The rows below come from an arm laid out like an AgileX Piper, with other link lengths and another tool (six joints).
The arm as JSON. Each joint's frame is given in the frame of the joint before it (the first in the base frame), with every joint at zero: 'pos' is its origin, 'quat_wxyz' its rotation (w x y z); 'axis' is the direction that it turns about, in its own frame. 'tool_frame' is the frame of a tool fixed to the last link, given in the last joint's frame.
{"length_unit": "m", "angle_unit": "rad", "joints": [
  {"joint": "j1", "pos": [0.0, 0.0, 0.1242], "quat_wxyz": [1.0, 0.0, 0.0, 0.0], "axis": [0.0, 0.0, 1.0]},
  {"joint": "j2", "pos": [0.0, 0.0, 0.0], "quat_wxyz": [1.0, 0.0, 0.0, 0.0], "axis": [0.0, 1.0, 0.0]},
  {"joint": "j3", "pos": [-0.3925, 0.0, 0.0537], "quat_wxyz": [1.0, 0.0, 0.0, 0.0], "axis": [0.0, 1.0, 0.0]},
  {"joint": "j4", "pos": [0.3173, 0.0, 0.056], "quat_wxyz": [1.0, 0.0, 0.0, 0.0], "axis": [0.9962, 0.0, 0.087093]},
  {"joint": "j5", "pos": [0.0, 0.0, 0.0], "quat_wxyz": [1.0, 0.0, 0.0, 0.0], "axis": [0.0, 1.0, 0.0]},
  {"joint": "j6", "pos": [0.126, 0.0, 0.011], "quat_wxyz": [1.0, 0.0, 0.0, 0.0], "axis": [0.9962, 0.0, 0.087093]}
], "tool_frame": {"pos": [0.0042, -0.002, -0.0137], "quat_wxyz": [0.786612, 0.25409, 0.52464, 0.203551]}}
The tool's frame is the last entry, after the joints.
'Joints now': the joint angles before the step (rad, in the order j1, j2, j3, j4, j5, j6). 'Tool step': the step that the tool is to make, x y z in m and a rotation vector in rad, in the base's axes. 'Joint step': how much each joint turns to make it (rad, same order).
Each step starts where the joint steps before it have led.
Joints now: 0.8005, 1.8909, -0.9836, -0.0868, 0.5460, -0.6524
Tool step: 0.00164, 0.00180, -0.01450, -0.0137, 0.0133, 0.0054
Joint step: 0.0000, 0.0346, -0.0009, -0.0001, -0.0149, -0.0046
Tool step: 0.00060, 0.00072, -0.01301, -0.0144, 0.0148, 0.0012
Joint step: -0.0001, 0.0301, 0.0002, 0.0001, -0.0097, -0.0008
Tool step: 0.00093, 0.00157, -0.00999, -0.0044, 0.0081, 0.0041
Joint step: 0.0001, 0.0238, -0.0011, 0.0047, -0.0142, -0.0071
